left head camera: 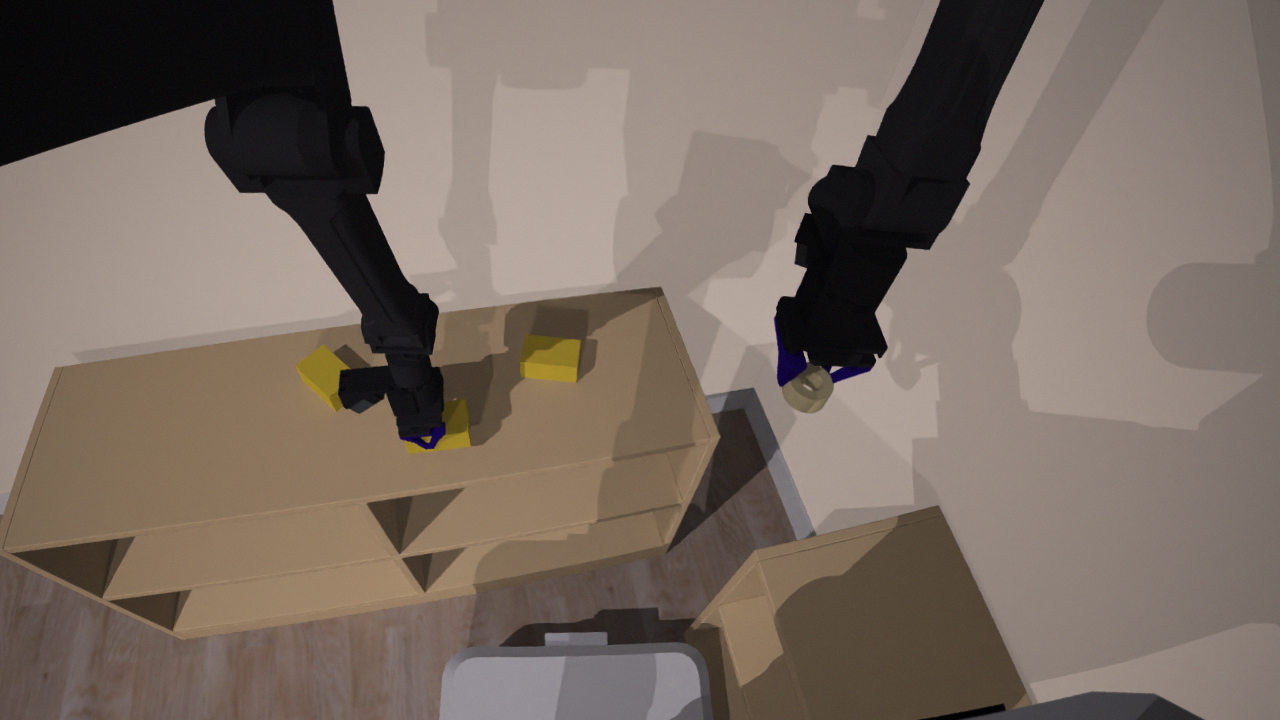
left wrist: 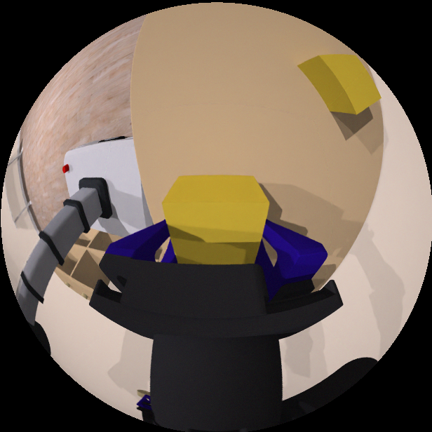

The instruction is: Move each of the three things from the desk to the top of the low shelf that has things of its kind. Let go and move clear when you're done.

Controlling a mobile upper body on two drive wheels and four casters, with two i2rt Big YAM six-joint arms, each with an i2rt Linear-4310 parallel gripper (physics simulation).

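Places are measured from the left arm's base along level axes (x back, y right, z up), in centimetres.
Where they show: left gripper, between the fingertips: (left head camera: 429, 431); right gripper, between the fingertips: (left head camera: 800, 382).
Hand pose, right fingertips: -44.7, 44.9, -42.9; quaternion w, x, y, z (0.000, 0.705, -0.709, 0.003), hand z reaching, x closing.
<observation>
Each offset is from my right fingertips to the top centre of the thing, as dx, dy, dz. Level surfaces: height alone.
A yellow block {-13.4, -45.6, -30.2} (left head camera: 457, 424) (left wrist: 216, 215) is between the fingers of my left gripper (left head camera: 424, 438) (left wrist: 215, 217), which is shut on it over the low wooden shelf {dz -37.1} (left head camera: 179, 438) (left wrist: 225, 125). Whether the block touches the shelf top, I cannot tell. One more yellow block {-29.4, -27.8, -32.6} (left head camera: 551, 359) lies on that top toward the right. Another yellow block {-24.1, -66.7, -32.6} (left head camera: 322, 376) lies to the left, partly hidden by my left arm. One of these other blocks shows at the upper right of the left wrist view. My right gripper (left head camera: 812, 377) is shut on a beige ring {+1.6, +0.0, +2.5} (left head camera: 806, 402), held in the air right of the shelf.
A second wooden shelf unit (left head camera: 904, 608) stands at the lower right in the head view, with open compartments on its left side. A white rounded box-like base (left head camera: 510, 689) (left wrist: 115, 165) is in front of the shelves. The wall is behind the low shelf.
</observation>
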